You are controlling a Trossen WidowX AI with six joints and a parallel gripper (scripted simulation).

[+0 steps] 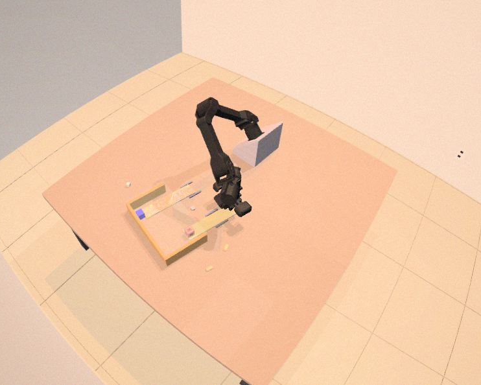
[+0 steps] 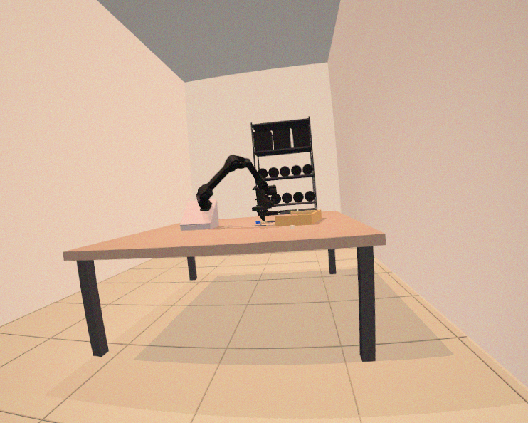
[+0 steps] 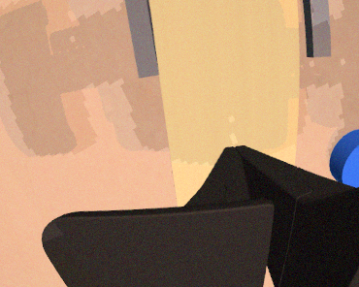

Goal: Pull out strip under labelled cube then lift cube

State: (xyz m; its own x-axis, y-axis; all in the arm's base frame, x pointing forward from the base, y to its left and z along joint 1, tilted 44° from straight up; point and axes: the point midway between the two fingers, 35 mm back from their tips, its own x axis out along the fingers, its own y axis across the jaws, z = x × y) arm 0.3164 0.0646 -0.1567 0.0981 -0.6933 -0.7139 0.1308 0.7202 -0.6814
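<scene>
Right now my gripper tip is 20 mm past the blue disc and 60 mm to the left of it. The rest, counted from my gripper tip: strip (160 mm ahead, 220 mm to the right); then grey ball (110 mm ahead, 110 mm to the right); then white cube (250 mm ahead, 420 mm to the right).
</scene>
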